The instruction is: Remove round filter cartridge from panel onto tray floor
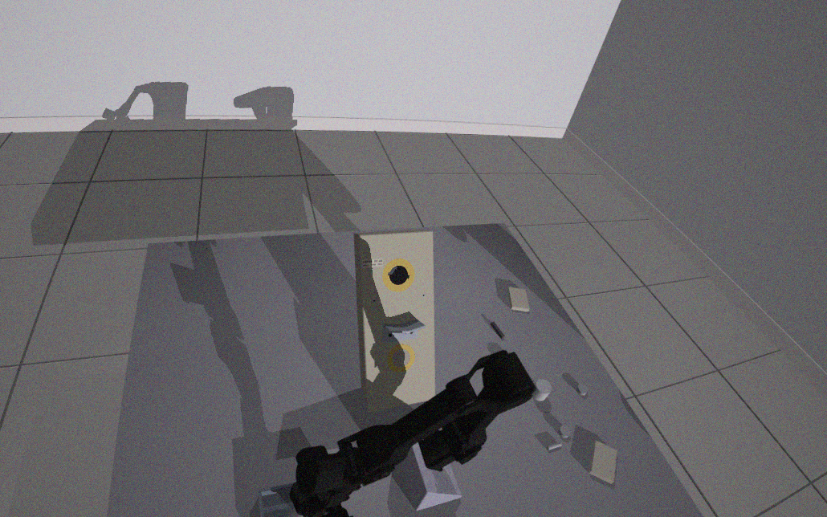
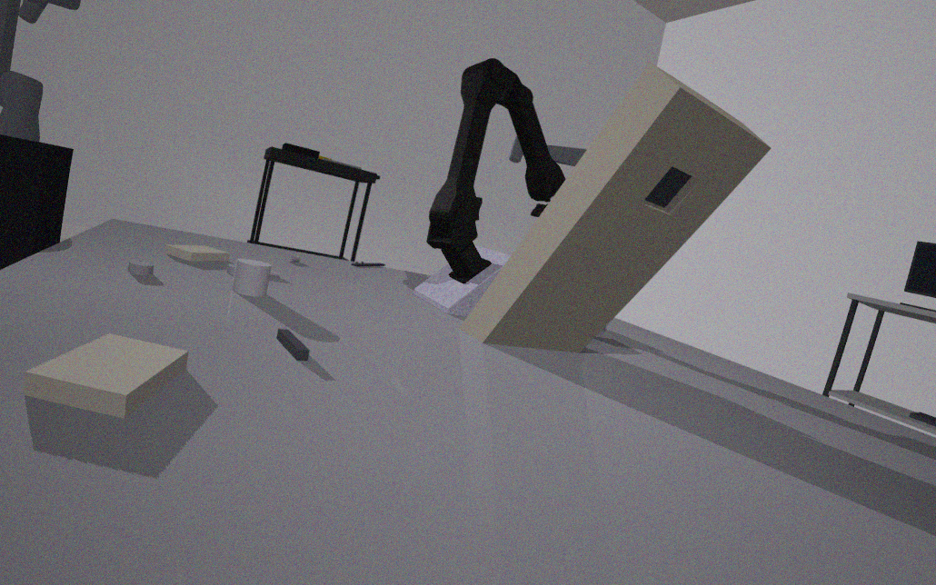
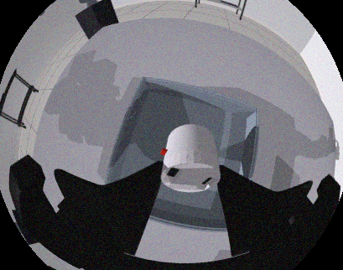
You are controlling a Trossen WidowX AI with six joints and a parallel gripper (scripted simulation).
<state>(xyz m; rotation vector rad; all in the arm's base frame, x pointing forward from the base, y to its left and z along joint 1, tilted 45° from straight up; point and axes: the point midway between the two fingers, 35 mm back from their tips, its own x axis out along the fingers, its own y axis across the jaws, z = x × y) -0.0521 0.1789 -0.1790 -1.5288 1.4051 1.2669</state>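
Now: the round white filter cartridge right at my gripper tip. From my gripper tip the other things lie so: grey tray 40 mm below, 10 mm to the left; then dark bar 620 mm to the right, 400 mm ahead, 40 mm below.
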